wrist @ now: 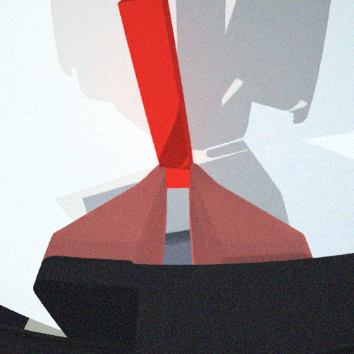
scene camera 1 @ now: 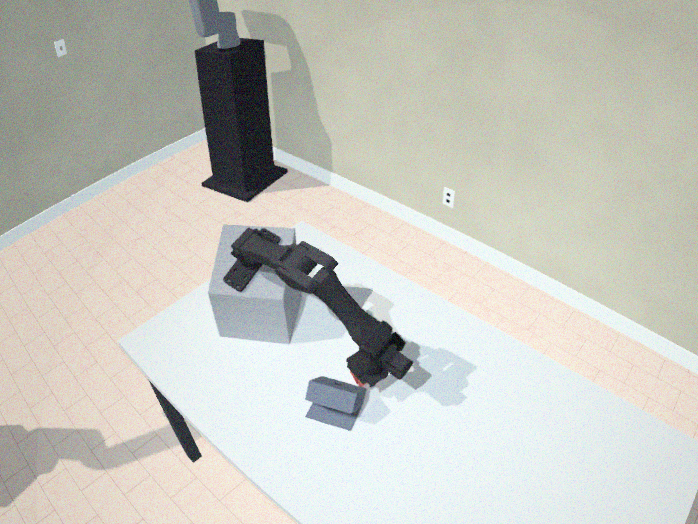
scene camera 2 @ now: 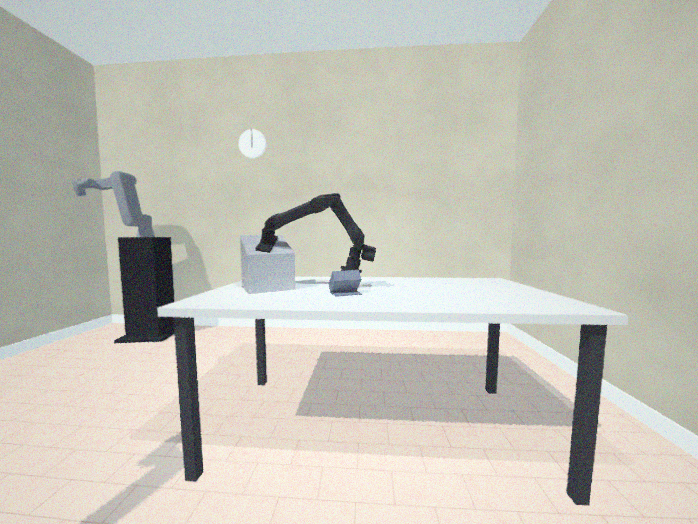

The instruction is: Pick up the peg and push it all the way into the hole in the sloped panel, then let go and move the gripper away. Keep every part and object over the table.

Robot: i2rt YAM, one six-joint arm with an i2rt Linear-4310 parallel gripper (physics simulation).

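Where they show: gripper, fingertip midpoint: (scene camera 1: 359, 384); arm's base at its link origin: (scene camera 1: 252, 260) (scene camera 2: 267, 243).
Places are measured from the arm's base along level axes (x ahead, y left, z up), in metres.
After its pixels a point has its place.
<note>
The long red peg (wrist: 154, 75) is gripped near one end between the fingertips of my gripper (scene camera 1: 357, 379) {z -0.221, x 0.406, y -0.076 m} (wrist: 177, 174) in the wrist view, its far part reaching up past the top edge. The gripper is shut on it. The sloped panel (scene camera 1: 333, 397) {z -0.142, x 0.401, y -0.197 m} (scene camera 2: 344, 280) {z -0.164, x 0.380, y -0.219 m} is a blue-grey block on a thin base; part of it shows between the fingers in the wrist view (wrist: 178, 253). The gripper is low, beside and behind the panel's right end in scene camera 1. In scene camera 2 the panel hides the fingertips. The peg appears outside the hole; its far end is out of view.
The white table (scene camera 1: 507, 428) {z -0.234, x 0.832, y -0.005 m} (scene camera 2: 451, 298) {z -0.234, x 0.834, y -0.335 m} bears the panel and the grey block (scene camera 1: 253, 315) {z -0.121, x 0.056, y -0.088 m} (scene camera 2: 268, 272) {z -0.136, x 0.021, y -0.104 m} that carries my arm. The arm's shadow falls on the table beside the gripper. A second grey arm stands on a black pedestal (scene camera 1: 236, 112) (scene camera 2: 145, 287) off the table.
</note>
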